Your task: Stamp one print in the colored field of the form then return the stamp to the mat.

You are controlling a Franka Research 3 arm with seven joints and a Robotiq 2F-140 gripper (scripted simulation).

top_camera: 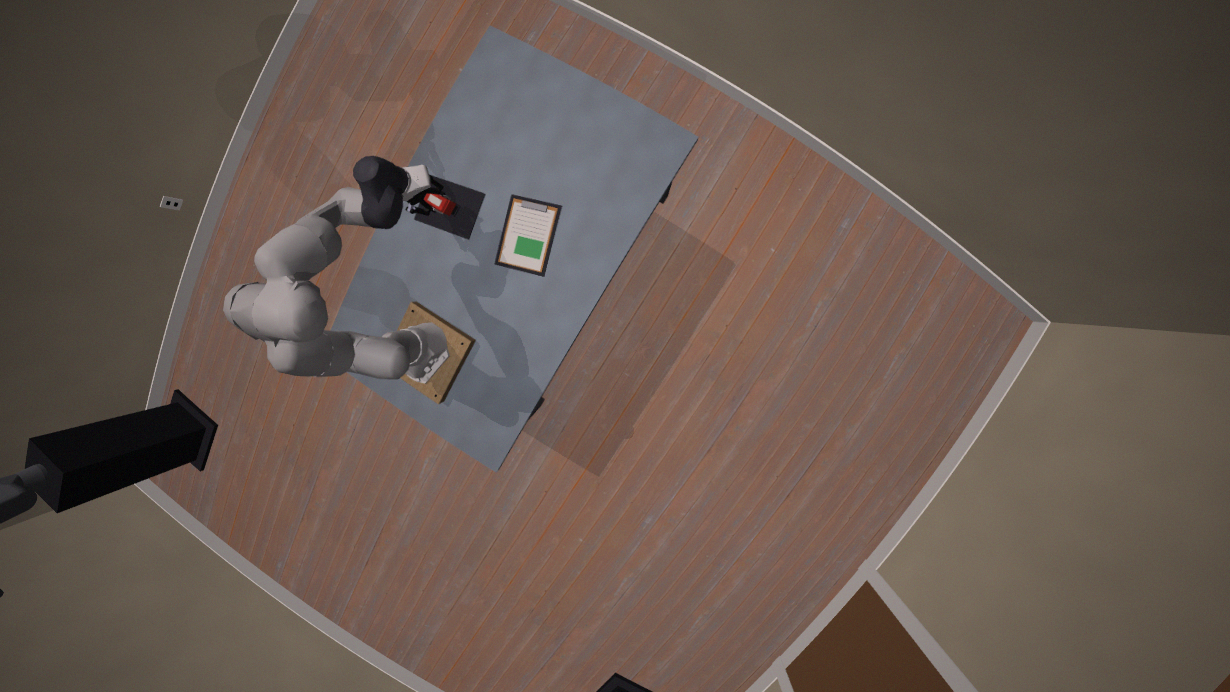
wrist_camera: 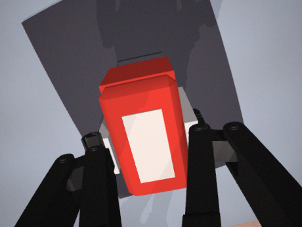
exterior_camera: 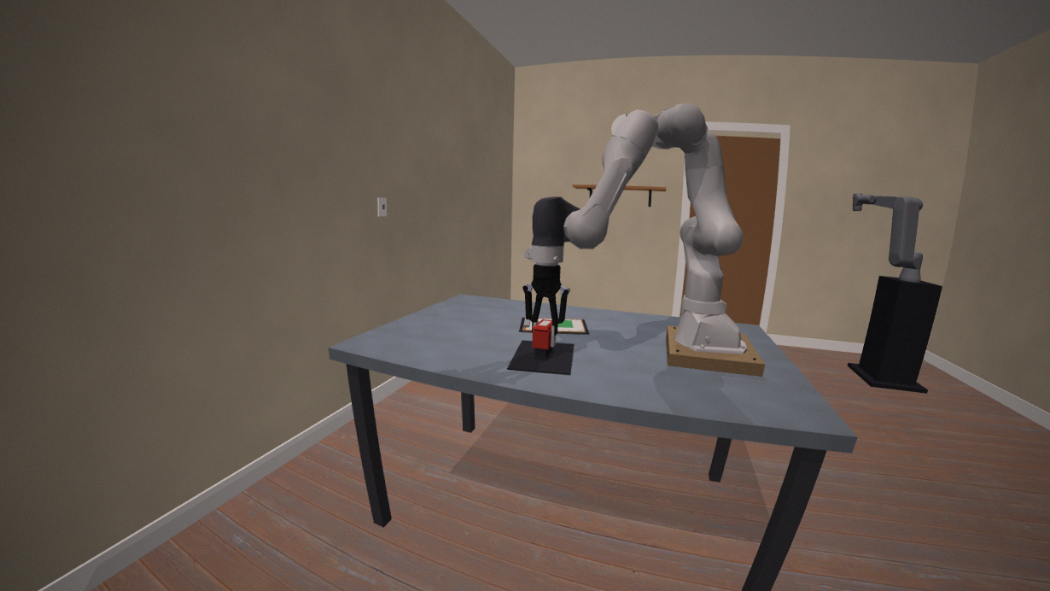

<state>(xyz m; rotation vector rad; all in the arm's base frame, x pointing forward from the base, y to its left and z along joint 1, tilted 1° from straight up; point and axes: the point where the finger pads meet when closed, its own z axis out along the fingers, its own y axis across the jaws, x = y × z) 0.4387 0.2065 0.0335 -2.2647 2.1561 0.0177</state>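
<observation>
Right now the black mat is 7 cm below my hand. From my hand the other things lie so: red stamp (2 cm below).
</observation>
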